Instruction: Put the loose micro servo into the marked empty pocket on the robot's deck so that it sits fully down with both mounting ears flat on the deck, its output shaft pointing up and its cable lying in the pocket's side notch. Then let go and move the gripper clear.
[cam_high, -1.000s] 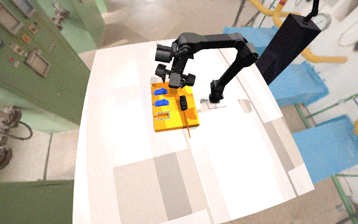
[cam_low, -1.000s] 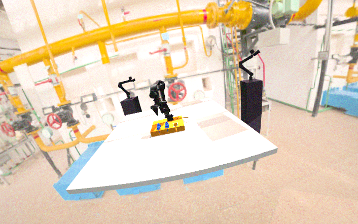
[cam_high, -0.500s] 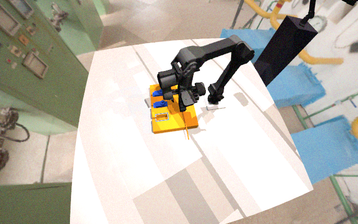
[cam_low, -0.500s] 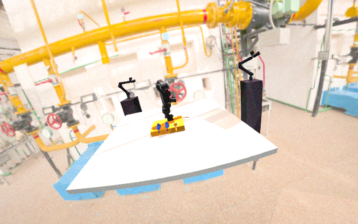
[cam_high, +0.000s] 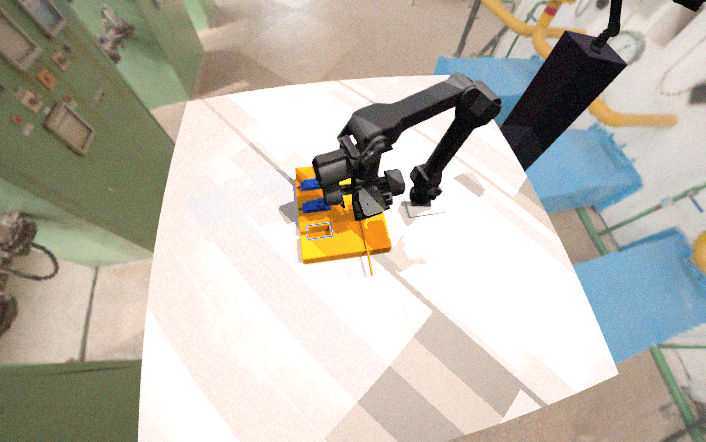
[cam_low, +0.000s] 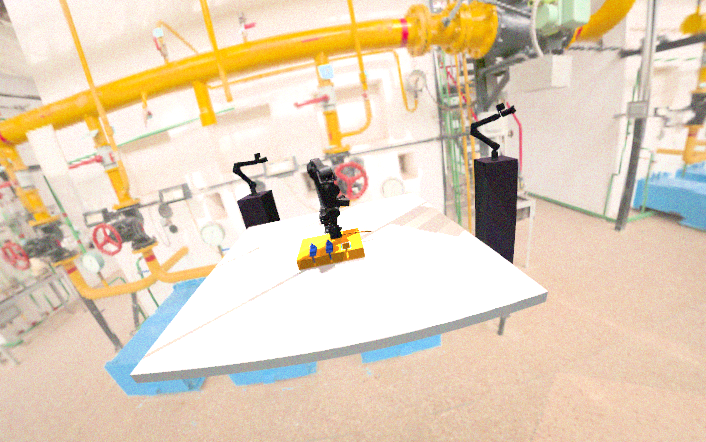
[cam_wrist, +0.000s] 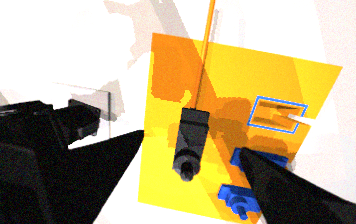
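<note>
Right now my gripper tip is 90 mm above the orange deck, 40 mm to the left of it and 20 mm short of it.
</note>
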